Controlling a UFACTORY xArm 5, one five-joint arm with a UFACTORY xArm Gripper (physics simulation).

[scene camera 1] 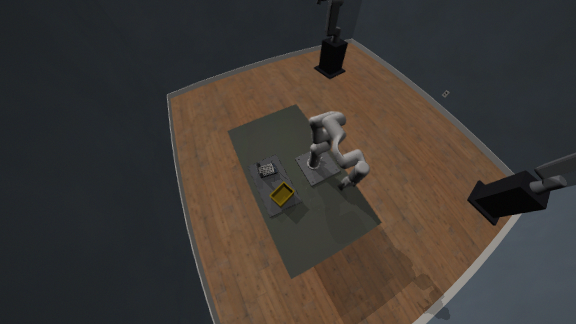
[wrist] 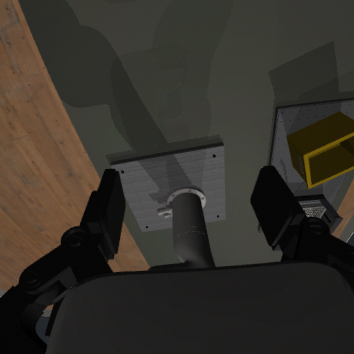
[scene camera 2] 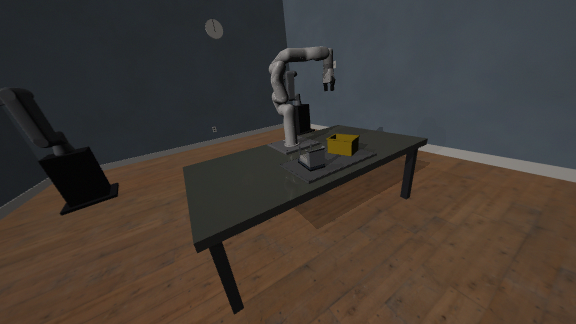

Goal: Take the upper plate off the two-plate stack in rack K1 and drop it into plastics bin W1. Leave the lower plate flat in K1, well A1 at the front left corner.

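Seen in the pictures: gripper, between the fingertips: [scene camera 1: 346, 186] [wrist: 189, 184] [scene camera 2: 329, 90]; arm's base, origin of its link: [scene camera 1: 313, 163] [wrist: 185, 200] [scene camera 2: 291, 144].
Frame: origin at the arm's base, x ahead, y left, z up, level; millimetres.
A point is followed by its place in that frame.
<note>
A pale plate stack [scene camera 1: 267, 170] [scene camera 2: 313, 159] with a grid of wells sits in dark rack K1. How many plates are stacked, and well A1, are too small to tell. Part of the stack also shows in the wrist view [wrist: 313, 208] {x 413, y -175, z 45 mm}, partly behind a finger. The yellow plastics bin W1 [scene camera 1: 282, 194] {x 410, y 67, z 1 mm} [scene camera 2: 341, 146] {x 445, y 26, z 52 mm} [wrist: 320, 134] {x 397, y 137, z 50 mm} stands upright beside the rack with its open top up. Its visible inside shows no plate. My gripper [scene camera 1: 342, 187] {x 91, y 376, z 362 mm} [scene camera 2: 328, 89] {x 91, y 376, z 362 mm} [wrist: 189, 184] {x 91, y 376, z 362 mm} is open and empty, high above the table, well away from both rack and bin.
Rack and bin stand on a grey board [scene camera 1: 271, 212] {x 574, y 137, z -5 mm} [scene camera 2: 367, 155] {x 579, y 99, z -5 mm} [wrist: 281, 120] {x 319, y 176, z -5 mm} on the dark green table [scene camera 1: 307, 250] {x 520, y 548, z -18 mm} [scene camera 2: 235, 190] {x 267, y -630, z -18 mm} [wrist: 245, 100] {x 237, y 253, z -18 mm}. The arm's base plate [scene camera 1: 325, 175] {x -9, y 160, z 0 mm} [wrist: 135, 185] {x -121, y 118, z 0 mm} is beside the board. Two black pedestals [scene camera 1: 332, 56] [scene camera 1: 515, 195] with arms stand off the table.
</note>
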